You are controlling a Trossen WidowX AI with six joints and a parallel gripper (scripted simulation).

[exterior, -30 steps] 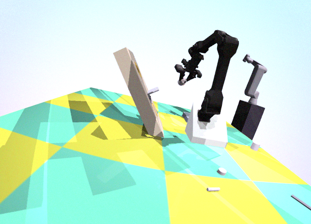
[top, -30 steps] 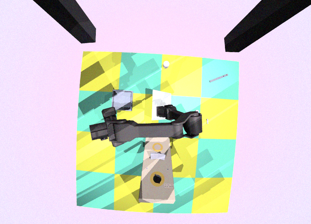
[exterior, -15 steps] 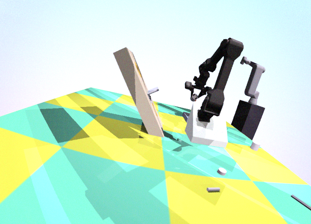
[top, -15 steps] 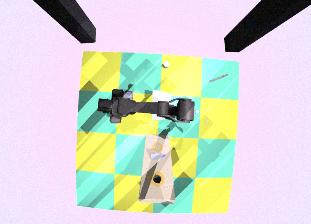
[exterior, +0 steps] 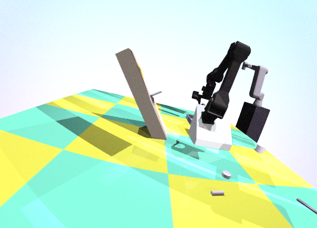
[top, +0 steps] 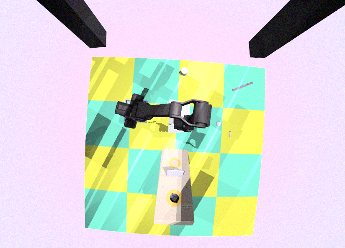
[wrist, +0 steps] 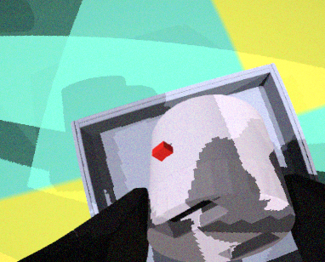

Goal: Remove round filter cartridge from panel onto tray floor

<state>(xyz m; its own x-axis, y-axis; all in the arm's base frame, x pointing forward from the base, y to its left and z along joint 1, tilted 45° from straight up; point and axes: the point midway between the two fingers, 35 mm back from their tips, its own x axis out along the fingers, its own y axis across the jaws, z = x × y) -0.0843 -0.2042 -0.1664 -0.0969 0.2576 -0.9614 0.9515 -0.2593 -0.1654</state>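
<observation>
Right now the grey tray is 11 cm below my gripper tip. Also, from my gripper tip: short peg 18 cm ahead, 66 cm to the left, 11 cm below; beige service panel 42 cm ahead, 25 cm to the left, 6 cm above; round filter cartridge right at my gripper tip.
</observation>
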